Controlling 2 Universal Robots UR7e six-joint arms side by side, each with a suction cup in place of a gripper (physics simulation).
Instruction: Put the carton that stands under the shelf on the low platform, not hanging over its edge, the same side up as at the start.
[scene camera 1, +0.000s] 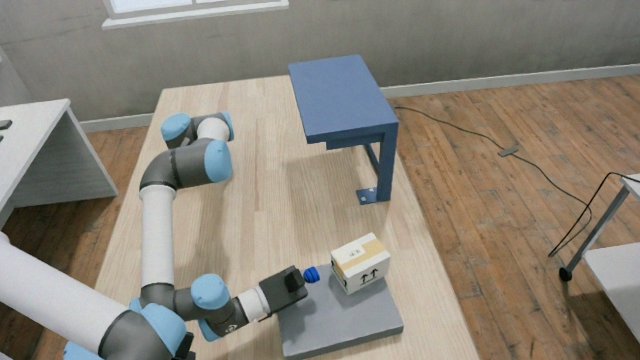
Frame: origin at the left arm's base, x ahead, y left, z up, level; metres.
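Where they show: left hand at its tool point: (316, 273).
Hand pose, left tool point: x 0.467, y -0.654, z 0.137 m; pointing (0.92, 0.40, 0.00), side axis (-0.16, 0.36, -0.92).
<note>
Each offset is from my left tool point to the top centre of the thing. Level surfaces: height alone.
The white carton @(dx +0.126, dy +0.042, dz +0.003 m) (361, 262) with a tan tape band stands upright on the grey low platform @(dx +0.040, dy -0.036, dz -0.089 m) (345, 327), at its back right corner. Two black arrows on its front side point up. Its right bottom corner lies at the platform's right edge; I cannot tell whether it hangs over. My left gripper (311, 274), a blue suction cup, is open and holds nothing. It is over the platform, to the left of the carton, with a small gap between them. My right arm reaches in at the lower left; its suction cup does not show.
The blue shelf @(dx +0.134, dy +0.567, dz +0.206 m) (345, 95) stands farther back on the wooden table @(dz -0.136 m) (260, 200), with its leg and foot plate behind the carton. The left arm's links run along the table's left side. A white desk (30, 120) is at the left. A cable lies on the floor at the right.
</note>
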